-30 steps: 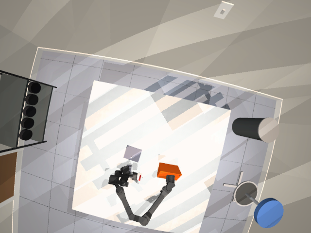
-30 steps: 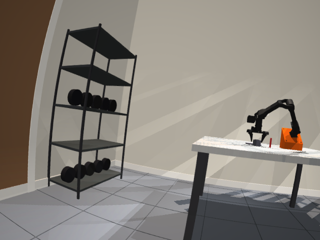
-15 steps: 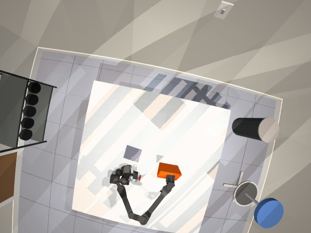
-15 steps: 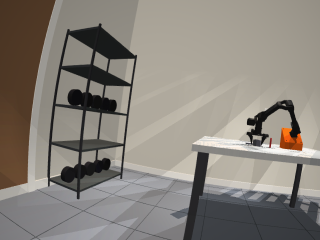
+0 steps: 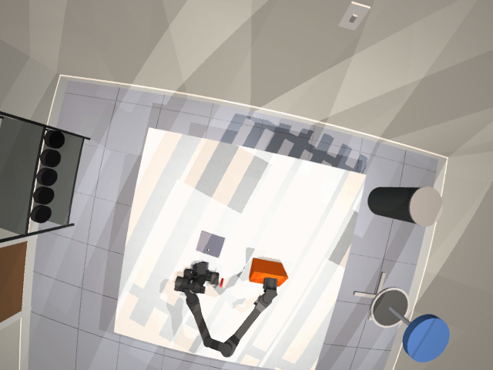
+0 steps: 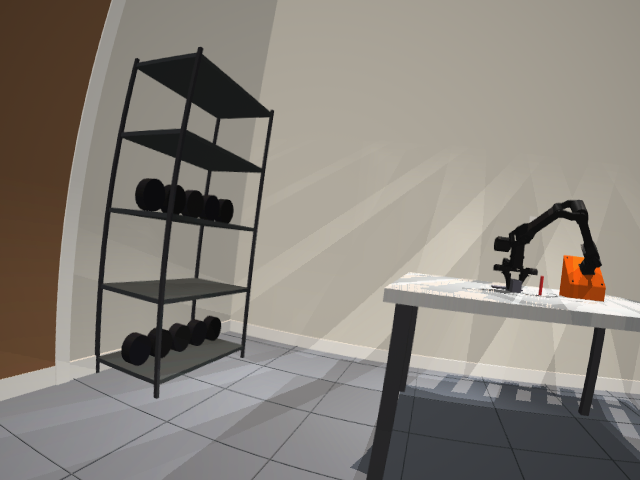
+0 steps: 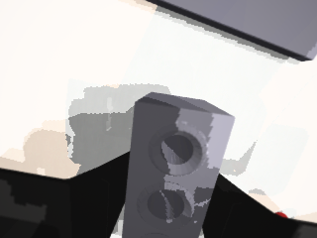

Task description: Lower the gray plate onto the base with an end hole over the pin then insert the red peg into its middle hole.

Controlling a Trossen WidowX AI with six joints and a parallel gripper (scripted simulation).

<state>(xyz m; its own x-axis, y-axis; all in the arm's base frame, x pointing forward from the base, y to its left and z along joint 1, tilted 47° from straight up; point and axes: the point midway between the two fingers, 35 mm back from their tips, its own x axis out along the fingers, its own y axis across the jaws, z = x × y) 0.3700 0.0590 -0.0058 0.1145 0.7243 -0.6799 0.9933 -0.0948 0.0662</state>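
Right now the darker base is 14 cm to the right of my gripper tip and 2 cm behind it. Also, from my gripper tip: red peg: 11 cm behind, 5 cm to the left, 3 cm above; then gray plate: 3 cm above.
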